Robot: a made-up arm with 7 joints. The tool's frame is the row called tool.
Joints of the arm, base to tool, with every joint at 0 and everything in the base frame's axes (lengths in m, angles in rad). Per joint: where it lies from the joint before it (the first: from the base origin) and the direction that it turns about. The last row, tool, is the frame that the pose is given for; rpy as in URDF.
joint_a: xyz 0.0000 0.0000 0.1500 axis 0 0 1
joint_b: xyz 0.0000 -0.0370 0.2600 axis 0 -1 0
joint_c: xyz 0.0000 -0.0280 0.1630 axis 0 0 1
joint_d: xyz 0.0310 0.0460 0.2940 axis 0 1 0
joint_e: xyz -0.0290 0.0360 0.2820 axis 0 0 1
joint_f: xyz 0.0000 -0.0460 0.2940 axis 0 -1 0
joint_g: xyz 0.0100 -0.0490 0.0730 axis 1 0 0
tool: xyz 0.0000 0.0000 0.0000 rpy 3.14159 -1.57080 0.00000
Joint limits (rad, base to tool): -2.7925..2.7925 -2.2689..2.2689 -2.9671..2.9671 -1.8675..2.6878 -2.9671..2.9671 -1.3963..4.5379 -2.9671..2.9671
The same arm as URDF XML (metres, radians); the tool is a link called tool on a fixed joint. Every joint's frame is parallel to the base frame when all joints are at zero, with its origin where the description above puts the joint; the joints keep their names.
<robot name="arm">
<joint name="tool_joint" type="fixed"><parent link="link7"/><child link="tool"/><origin xyz="0 0 0" rpy="3.1416 -1.5708 0"/></joint>
<joint name="joint_g" type="revolute"><parent link="link6"/><child link="link7"/><origin xyz="0.01 -0.049 0.073"/><axis xyz="1 0 0"/><limit lower="-2.9671" upper="2.9671"/></joint>
<joint name="joint_f" type="revolute"><parent link="link5"/><child link="link6"/><origin xyz="0 -0.046 0.294"/><axis xyz="0 -1 0"/><limit lower="-1.3963" upper="4.5379"/></joint>
<joint name="joint_e" type="revolute"><parent link="link4"/><child link="link5"/><origin xyz="-0.029 0.036 0.282"/><axis xyz="0 0 1"/><limit lower="-2.9671" upper="2.9671"/></joint>
<joint name="joint_d" type="revolute"><parent link="link3"/><child link="link4"/><origin xyz="0.031 0.046 0.294"/><axis xyz="0 1 0"/><limit lower="-1.8675" upper="2.6878"/></joint>
<joint name="joint_c" type="revolute"><parent link="link2"/><child link="link3"/><origin xyz="0 -0.028 0.163"/><axis xyz="0 0 1"/><limit lower="-2.9671" upper="2.9671"/></joint>
<joint name="joint_b" type="revolute"><parent link="link1"/><child link="link2"/><origin xyz="0 -0.037 0.26"/><axis xyz="0 -1 0"/><limit lower="-2.2689" upper="2.2689"/></joint>
<joint name="joint_a" type="revolute"><parent link="base_link"/><child link="link1"/><origin xyz="0 0 0.15"/><axis xyz="0 0 1"/><limit lower="-2.7925" upper="2.7925"/></joint>
<link name="base_link"/>
<link name="link1"/>
<link name="link2"/>
<link name="link3"/>
<link name="link4"/>
<link name="link5"/>
<link name="link6"/>
<link name="link7"/>
<link name="tool"/>
</robot>

